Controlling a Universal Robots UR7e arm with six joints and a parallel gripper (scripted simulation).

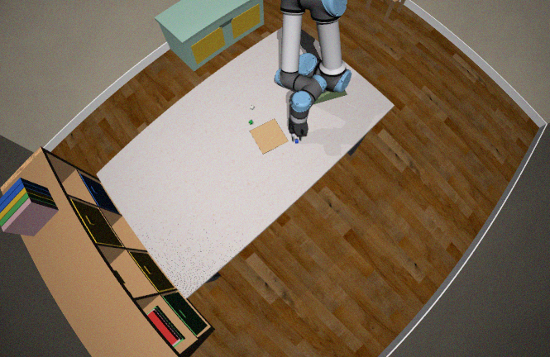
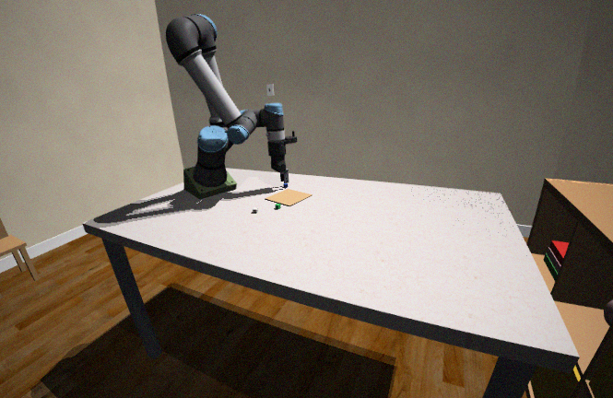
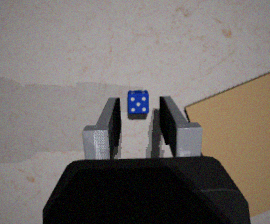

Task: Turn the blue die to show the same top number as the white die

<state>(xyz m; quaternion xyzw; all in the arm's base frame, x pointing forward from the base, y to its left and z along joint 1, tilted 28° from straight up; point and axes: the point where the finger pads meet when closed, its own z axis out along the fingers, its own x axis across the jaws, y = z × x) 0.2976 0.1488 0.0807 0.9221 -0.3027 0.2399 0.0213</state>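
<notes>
The blue die lies 40 mm below my hand. From my hand the other things lie so: green die 230 mm to the right, 80 mm ahead, 40 mm below; white die 290 mm to the right, 40 mm below, 20 mm ahead; tan mat 120 mm to the right, 70 mm ahead, 40 mm below.
</notes>
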